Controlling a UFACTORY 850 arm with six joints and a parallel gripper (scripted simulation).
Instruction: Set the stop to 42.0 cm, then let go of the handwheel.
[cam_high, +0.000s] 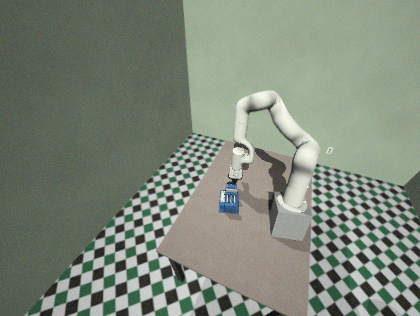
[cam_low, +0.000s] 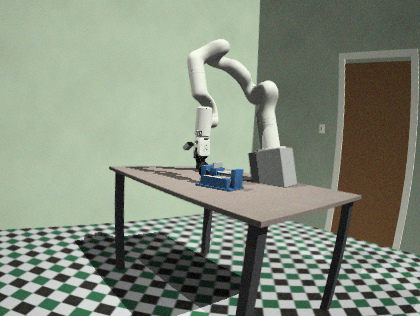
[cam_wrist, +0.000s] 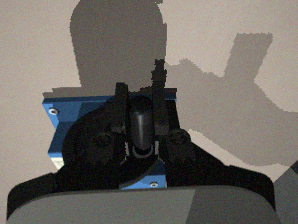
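My hand is 130 mm to the right of the stop block.
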